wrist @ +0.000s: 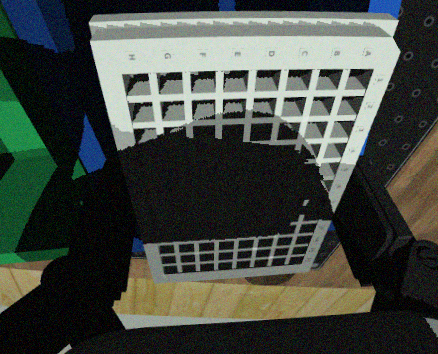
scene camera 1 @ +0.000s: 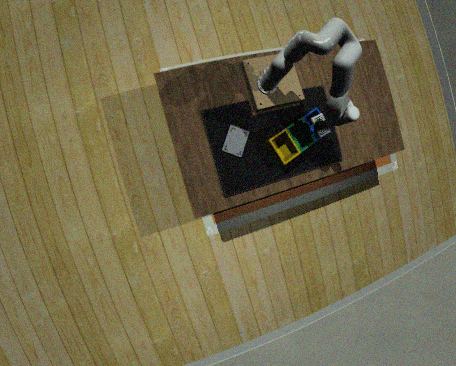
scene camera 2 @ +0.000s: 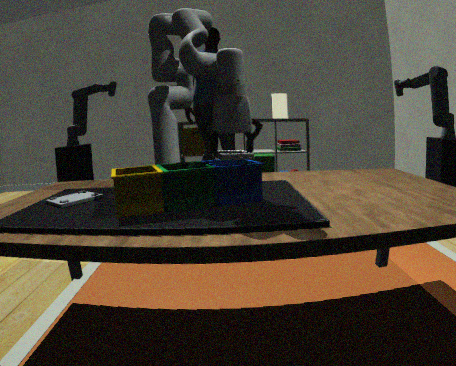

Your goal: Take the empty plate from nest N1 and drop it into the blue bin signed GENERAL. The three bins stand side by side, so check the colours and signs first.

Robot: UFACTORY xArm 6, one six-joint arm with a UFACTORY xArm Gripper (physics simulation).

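Frame: origin at the arm's base, x left, y back, z up, level; millimetres.
Seen in the pictures: gripper, fingertip midpoint: (wrist: 236, 183) (scene camera 1: 320, 125); arm's base, origin of the base link: (scene camera 1: 267, 84).
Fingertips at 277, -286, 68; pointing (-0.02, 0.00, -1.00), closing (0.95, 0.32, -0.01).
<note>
Offsets run from my fingertips to a thing's top centre, as dx, dy, dz. "*": to the spot under its first point. Level surfaces: height alone.
The gripper (scene camera 1: 320, 125) (wrist: 232, 215) is shut on a white gridded plate {+0, +1, +12} (scene camera 1: 317, 118) (scene camera 2: 235, 153) (wrist: 240, 54), with dark fingers at its two sides. The plate looks roughly level, over the blue bin {-126, -45, -18} (scene camera 1: 315, 109) (scene camera 2: 240, 185) (wrist: 91, 145) and slightly above its rim in the scene camera 2 view. A dark shadow covers part of the plate. The green bin (scene camera 2: 187, 189) (wrist: 20, 120) is in the middle of the row, and the yellow bin {* -199, -127, -112} (scene camera 1: 285, 151) (scene camera 2: 137, 192) is at the other end. No bin sign is readable. A pale flat holder {-506, -33, -100} (scene camera 1: 235, 140) (scene camera 2: 75, 198) lies apart; its label is unreadable.
The bins and holder stand on a black mat {dz -118} (scene camera 1: 240, 175) (scene camera 2: 285, 215) on the wooden table {dz -131} (scene camera 1: 175, 105) (scene camera 2: 370, 200). The arm base stands on a light board (scene camera 1: 270, 102). Behind the table are a dark figure, a shelf rack (scene camera 2: 308, 145) and two dark arms.
</note>
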